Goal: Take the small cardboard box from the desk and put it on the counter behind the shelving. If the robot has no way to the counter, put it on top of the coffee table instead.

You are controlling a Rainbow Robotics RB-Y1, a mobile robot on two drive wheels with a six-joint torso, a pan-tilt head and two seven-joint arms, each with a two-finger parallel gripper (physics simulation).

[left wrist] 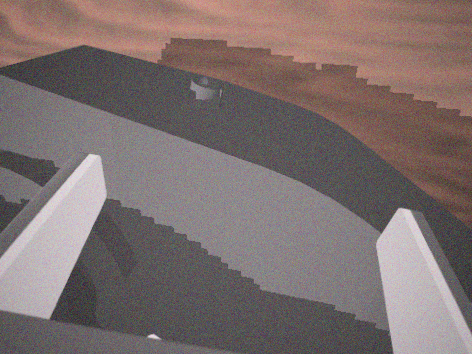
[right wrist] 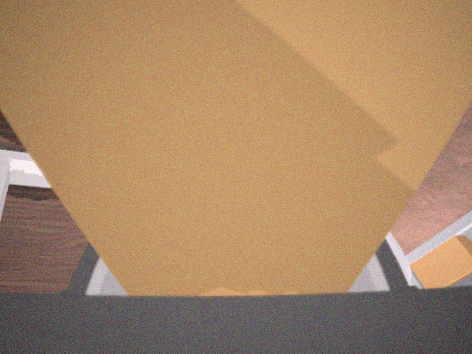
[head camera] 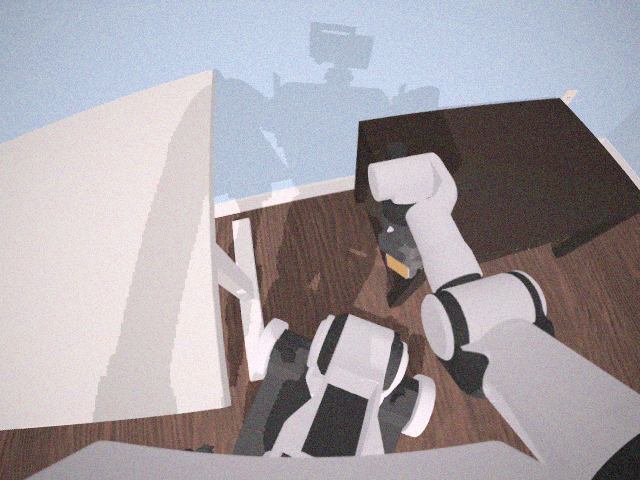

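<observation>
The small cardboard box (head camera: 398, 265) (right wrist: 225, 150) is orange-tan. It is held in my right gripper (head camera: 403, 259) (right wrist: 237, 277), which is shut on it. In the right wrist view it fills most of the picture. In the head view it hangs beside the dark brown table (head camera: 522, 170), over one of its legs. My left gripper (left wrist: 246, 201) is open with nothing between its fingers; my own grey base (left wrist: 240, 155) shows behind them. I cannot tell the counter or the shelving in these views, nor which table is the desk or the coffee table.
A large white tabletop (head camera: 103, 248) stands at the left, with a white leg frame (head camera: 249, 310) under its right edge. Wood floor (head camera: 320, 248) lies between the tables. A pale blue wall (head camera: 491, 46) is behind. Another orange block (right wrist: 442, 262) shows at lower right in the right wrist view.
</observation>
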